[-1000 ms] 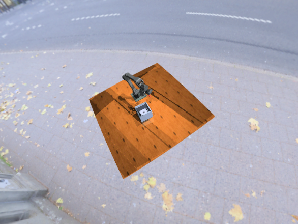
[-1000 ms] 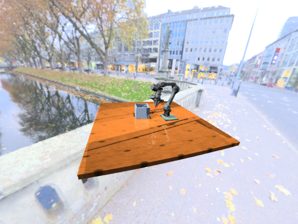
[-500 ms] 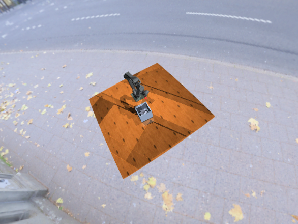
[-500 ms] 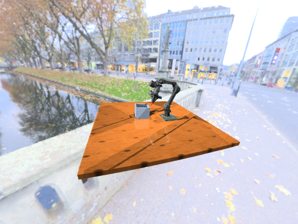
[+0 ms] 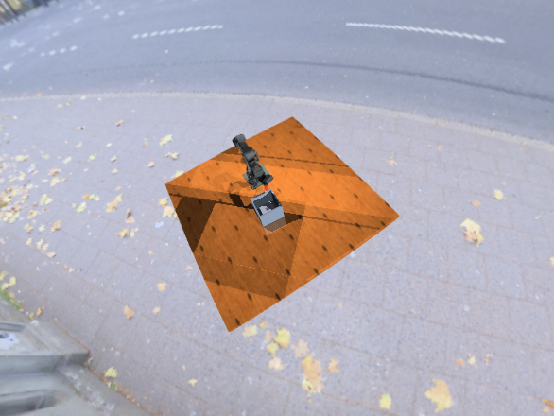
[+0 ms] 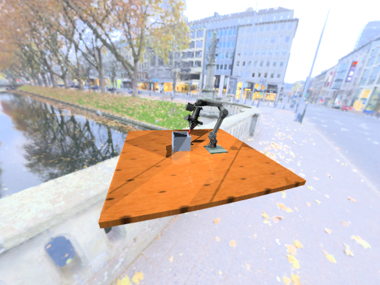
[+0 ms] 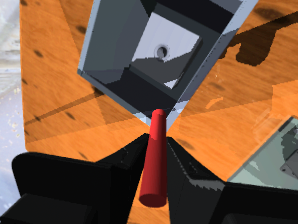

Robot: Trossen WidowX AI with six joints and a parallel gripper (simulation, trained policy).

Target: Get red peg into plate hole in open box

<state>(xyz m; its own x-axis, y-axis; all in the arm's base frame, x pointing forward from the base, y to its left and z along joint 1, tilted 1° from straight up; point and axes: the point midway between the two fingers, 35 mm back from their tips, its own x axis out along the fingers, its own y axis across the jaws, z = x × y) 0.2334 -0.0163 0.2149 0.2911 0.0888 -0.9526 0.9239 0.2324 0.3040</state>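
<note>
Right now my gripper tip is 150 mm above the dark plate, 70 mm short of it and 60 mm to the left of it. Also, from my gripper tip: red peg (10 mm above).
</note>
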